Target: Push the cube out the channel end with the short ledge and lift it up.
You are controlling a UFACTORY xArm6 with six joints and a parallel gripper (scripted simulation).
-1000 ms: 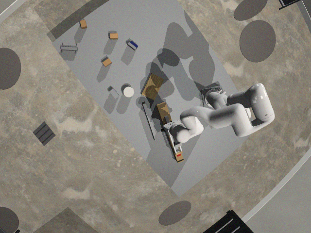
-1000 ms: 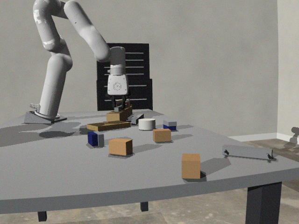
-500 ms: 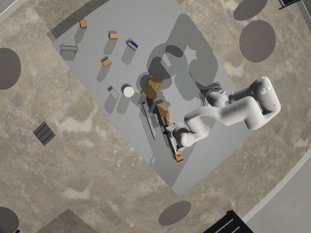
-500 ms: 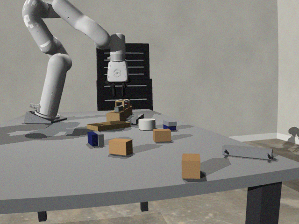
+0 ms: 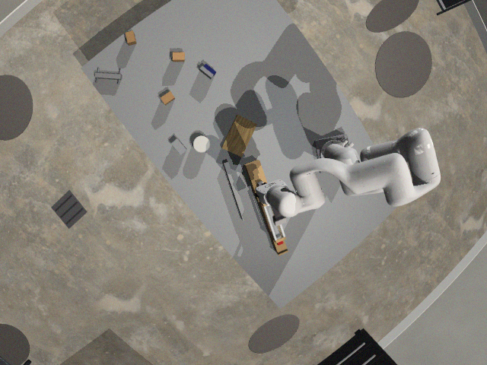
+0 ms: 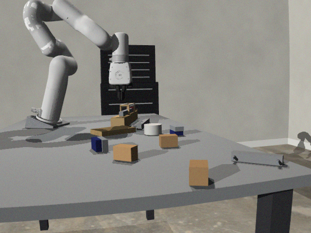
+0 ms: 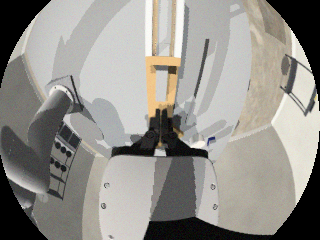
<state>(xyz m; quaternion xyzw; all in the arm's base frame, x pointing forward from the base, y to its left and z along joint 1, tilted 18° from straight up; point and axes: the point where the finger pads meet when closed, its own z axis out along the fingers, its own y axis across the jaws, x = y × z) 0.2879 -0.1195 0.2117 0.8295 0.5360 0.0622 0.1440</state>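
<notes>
Now: hand 110 mm short of the red cube, 240 mm to the right of it and 80 mm above it. Also, from my hand: wooden slab (80 mm behind, 190 mm to the right, 130 mm below); then blue-and-grey block (170 mm behind, 470 mm to the right, 120 mm below); then channel (70 mm ahead, 140 mm to the left, 80 mm below).
</notes>
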